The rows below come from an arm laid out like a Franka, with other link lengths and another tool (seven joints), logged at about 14 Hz.
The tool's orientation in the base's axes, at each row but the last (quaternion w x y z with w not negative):
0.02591 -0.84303 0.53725 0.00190
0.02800 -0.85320 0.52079 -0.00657
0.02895 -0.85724 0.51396 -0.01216
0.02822 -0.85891 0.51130 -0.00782
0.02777 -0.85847 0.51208 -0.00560
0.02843 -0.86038 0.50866 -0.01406
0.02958 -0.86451 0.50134 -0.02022
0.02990 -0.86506 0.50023 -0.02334
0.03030 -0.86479 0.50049 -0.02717
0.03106 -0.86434 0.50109 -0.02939
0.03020 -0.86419 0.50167 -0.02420
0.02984 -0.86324 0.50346 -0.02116
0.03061 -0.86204 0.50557 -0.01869
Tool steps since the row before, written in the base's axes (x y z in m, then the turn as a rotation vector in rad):
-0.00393 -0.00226 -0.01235 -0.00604 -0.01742 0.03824
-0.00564 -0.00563 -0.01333 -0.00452 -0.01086 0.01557
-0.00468 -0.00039 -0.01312 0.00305 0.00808 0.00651
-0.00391 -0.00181 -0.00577 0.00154 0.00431 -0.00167
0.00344 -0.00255 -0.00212 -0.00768 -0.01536 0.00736
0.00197 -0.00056 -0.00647 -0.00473 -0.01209 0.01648
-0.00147 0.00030 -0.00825 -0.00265 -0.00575 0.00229
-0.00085 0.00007 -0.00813 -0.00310 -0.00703 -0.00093
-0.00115 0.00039 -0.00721 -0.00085 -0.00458 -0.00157
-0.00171 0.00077 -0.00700 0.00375 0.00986 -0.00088
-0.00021 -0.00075 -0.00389 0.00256 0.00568 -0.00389
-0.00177 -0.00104 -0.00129 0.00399 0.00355 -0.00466
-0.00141 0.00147 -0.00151 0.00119 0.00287 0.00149
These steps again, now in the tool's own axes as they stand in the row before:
0.00077 0.00503 0.01213 0.01204 0.01122 -0.03913
0.00266 0.00831 0.01285 0.00731 0.00812 -0.01617
-0.00175 0.00512 0.01284 -0.00575 -0.00689 -0.00604
-0.00019 0.00462 0.00552 -0.00303 -0.00331 0.00191
0.00392 -0.00170 0.00214 0.00972 0.01364 -0.00828
0.00147 -0.00104 0.00654 0.00823 0.00891 -0.01712
-0.00103 0.00171 0.00814 0.00369 0.00498 -0.00263
-0.00057 0.00131 0.00805 0.00454 0.00625 0.00051
-0.00103 0.00137 0.00711 0.00352 0.00314 0.00138
-0.00165 0.00168 0.00685 -0.00672 -0.00806 0.00142
0.00050 0.00085 0.00384 -0.00371 -0.00473 0.00422
0.00003 0.00214 0.00114 -0.00116 -0.00487 0.00502
-0.00197 0.00062 0.00147 -0.00192 -0.00254 -0.00131

